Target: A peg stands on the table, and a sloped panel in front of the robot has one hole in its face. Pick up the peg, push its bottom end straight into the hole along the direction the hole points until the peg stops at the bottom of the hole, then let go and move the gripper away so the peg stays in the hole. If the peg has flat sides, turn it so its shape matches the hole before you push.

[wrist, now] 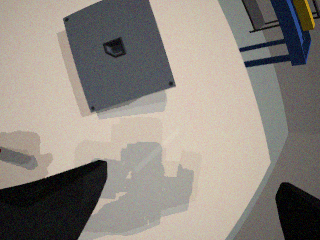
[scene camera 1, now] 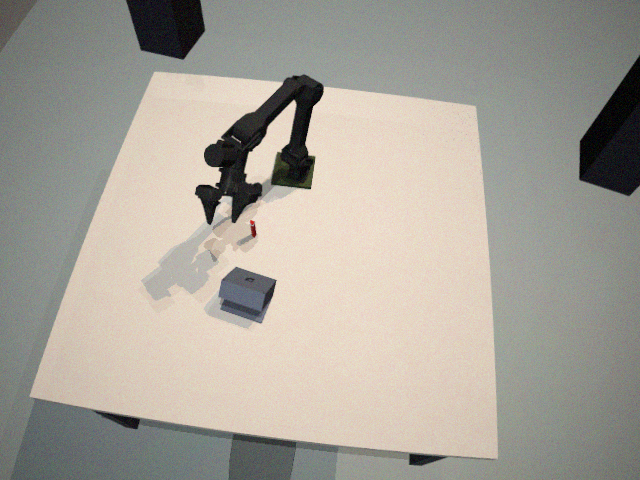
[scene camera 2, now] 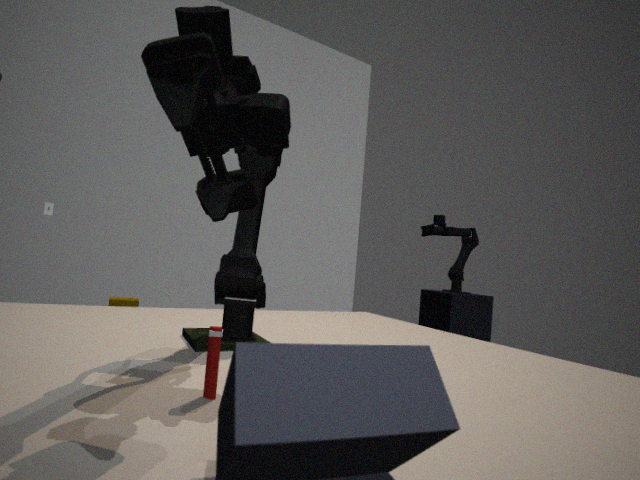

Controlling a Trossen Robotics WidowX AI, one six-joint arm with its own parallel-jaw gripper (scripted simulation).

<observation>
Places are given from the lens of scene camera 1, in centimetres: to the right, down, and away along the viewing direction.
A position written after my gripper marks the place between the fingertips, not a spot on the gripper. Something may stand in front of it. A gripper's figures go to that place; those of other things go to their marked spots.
my gripper (scene camera 1: 221, 223): -26, -4, 129
sloped panel (scene camera 1: 234, 287): -24, 13, 133
</observation>
